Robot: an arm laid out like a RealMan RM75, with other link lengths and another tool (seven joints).
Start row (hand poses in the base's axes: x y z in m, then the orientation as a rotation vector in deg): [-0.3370, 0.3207, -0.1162, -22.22, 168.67, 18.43]
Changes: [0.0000, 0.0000, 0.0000, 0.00, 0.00, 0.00]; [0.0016, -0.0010, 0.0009, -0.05, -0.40, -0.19]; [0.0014, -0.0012, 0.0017, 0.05, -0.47, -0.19]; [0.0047, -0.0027, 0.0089, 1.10, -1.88, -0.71]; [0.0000, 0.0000, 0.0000, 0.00, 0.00, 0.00]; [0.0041, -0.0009, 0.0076, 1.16, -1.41, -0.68]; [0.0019, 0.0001, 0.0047, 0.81, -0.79, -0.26]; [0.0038, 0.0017, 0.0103, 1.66, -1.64, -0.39]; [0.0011, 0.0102, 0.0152, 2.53, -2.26, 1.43]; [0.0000, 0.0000, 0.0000, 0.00, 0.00, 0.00]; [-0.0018, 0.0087, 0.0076, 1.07, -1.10, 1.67]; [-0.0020, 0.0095, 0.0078, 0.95, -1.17, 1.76]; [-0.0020, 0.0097, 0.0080, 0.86, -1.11, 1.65]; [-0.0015, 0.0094, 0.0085, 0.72, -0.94, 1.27]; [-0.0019, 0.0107, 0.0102, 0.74, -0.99, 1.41]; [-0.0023, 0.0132, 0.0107, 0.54, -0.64, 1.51]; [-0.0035, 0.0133, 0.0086, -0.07, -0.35, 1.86]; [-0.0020, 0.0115, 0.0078, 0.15, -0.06, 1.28]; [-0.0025, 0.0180, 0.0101, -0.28, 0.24, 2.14]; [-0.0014, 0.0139, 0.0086, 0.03, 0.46, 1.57]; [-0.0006, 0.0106, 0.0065, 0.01, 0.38, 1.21]
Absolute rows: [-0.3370, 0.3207, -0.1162, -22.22, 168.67, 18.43]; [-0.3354, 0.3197, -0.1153, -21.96, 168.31, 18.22]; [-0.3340, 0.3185, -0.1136, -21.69, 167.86, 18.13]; [-0.3293, 0.3158, -0.1047, -20.59, 165.79, 19.09]; [-0.3293, 0.3158, -0.1047, -20.59, 165.79, 19.09]; [-0.3252, 0.3149, -0.0971, -19.50, 164.15, 20.24]; [-0.3233, 0.3150, -0.0924, -19.04, 163.17, 21.13]; [-0.3195, 0.3167, -0.0821, -18.31, 161.12, 22.94]; [-0.3184, 0.3269, -0.0669, -20.02, 158.08, 26.12]; [-0.3184, 0.3269, -0.0669, -20.02, 158.08, 26.12]; [-0.3202, 0.3356, -0.0593, -22.23, 156.56, 27.66]; [-0.3222, 0.3451, -0.0515, -24.57, 154.97, 29.02]; [-0.3242, 0.3548, -0.0435, -26.75, 153.44, 30.23]; [-0.3257, 0.3642, -0.0350, -28.40, 152.13, 31.19]; [-0.3276, 0.3749, -0.0248, -30.23, 150.73, 32.18]; [-0.3299, 0.3881, -0.0141, -32.18, 149.71, 33.08]; [-0.3334, 0.4014, -0.0055, -34.74, 149.14, 33.42]; [-0.3354, 0.4129, 0.0023, -36.41, 148.81, 33.98]; [-0.3379, 0.4309, 0.0124, -39.33, 148.77, 34.40]; [-0.3393, 0.4448, 0.0210, -41.37, 148.86, 35.14]; [-0.3399, 0.4554, 0.0275, -42.94, 148.94, 35.71]
